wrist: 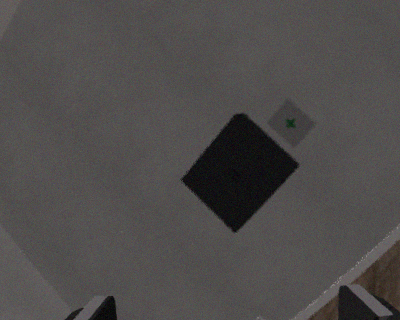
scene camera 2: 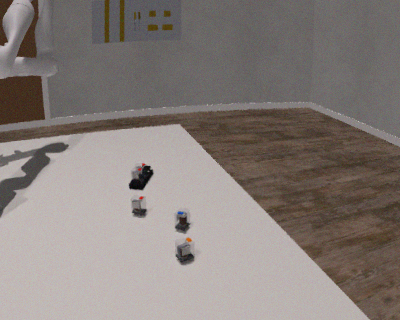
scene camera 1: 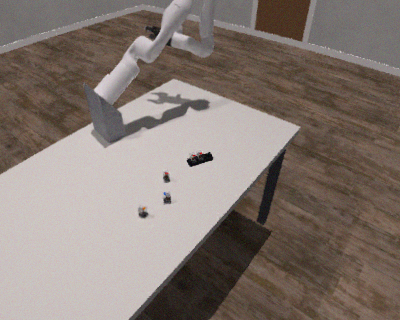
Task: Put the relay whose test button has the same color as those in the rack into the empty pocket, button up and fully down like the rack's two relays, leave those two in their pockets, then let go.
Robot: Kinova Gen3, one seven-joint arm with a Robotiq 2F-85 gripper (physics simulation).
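Note:
A small black rack (scene camera 1: 208, 159) (scene camera 2: 135, 184) lies on the table and holds two clear relays with red buttons, one (scene camera 1: 193, 158) at its left end and one (scene camera 1: 200, 155) beside it in scene camera 1; the pocket at the right end looks empty. A loose relay with a red button (scene camera 1: 166, 177) (scene camera 2: 138, 205) stands upright nearest the rack. A blue-button relay (scene camera 1: 167, 198) (scene camera 2: 182, 221) and an orange-button relay (scene camera 1: 143, 212) (scene camera 2: 185, 251) stand farther off. My gripper (scene camera 1: 149, 30) (wrist: 227, 302) is open and empty, high above the table's far side, away from all relays.
The white table (scene camera 1: 100, 200) (scene camera 2: 100, 270) carries the rack and relays. The arm's grey base mount (scene camera 1: 106, 117) stands at its edge. In the wrist view, a grey wall shows with a black square panel (wrist: 240, 172) and a small grey square (wrist: 300, 129) with a green mark.

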